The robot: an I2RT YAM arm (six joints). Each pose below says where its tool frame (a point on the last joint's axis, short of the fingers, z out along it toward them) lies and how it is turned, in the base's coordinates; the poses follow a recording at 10 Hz.
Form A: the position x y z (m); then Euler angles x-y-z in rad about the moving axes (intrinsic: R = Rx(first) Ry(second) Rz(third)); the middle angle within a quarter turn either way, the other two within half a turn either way.
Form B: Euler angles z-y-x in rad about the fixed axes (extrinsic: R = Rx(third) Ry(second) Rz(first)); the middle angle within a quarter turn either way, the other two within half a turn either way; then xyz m. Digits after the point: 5 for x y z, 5 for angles.
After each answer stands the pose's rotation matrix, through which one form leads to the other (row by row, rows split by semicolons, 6 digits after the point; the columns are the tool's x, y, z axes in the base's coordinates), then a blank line. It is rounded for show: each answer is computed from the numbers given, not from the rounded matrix.
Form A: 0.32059 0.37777 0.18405 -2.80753 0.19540 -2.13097
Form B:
-2.13097 0.19540 -2.80753 0.32059 0.37777 0.18405
-0.521222 0.831041 0.194159; 0.834156 0.448028 0.321644; 0.180311 0.329607 -0.926740

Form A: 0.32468 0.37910 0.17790 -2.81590 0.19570 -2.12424
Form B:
-2.12424 0.19570 -2.81590 0.32468 0.37910 0.17790
-0.515587 0.834481 0.194453; 0.838700 0.445057 0.313858; 0.175365 0.324909 -0.929345

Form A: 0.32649 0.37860 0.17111 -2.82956 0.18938 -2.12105
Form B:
-2.12105 0.18938 -2.82956 0.32649 0.37860 0.17111
-0.513555 0.837152 0.188250; 0.841451 0.448392 0.301505; 0.167996 0.313242 -0.934696

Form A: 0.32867 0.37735 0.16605 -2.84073 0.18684 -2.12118
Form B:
-2.12118 0.18684 -2.84073 0.32867 0.37735 0.16605
-0.513912 0.837490 0.185755; 0.842829 0.452603 0.291187; 0.159793 0.306204 -0.938459

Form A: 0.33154 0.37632 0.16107 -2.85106 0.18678 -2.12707
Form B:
-2.12707 0.18678 -2.85106 0.33154 0.37632 0.16107
-0.518842 0.834458 0.185696; 0.841727 0.460722 0.281480; 0.149329 0.302349 -0.941428

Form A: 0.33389 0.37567 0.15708 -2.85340 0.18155 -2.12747
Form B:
-2.12747 0.18155 -2.85340 0.33389 0.37567 0.15708
-0.519681 0.835064 0.180554; 0.841117 0.463006 0.279549; 0.149843 0.297144 -0.943002

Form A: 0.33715 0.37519 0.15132 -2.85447 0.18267 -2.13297
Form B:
-2.13297 0.18267 -2.85447 0.33715 0.37519 0.15132
-0.524158 0.832021 0.181656; 0.838882 0.467679 0.278482; 0.146746 0.298357 -0.943106

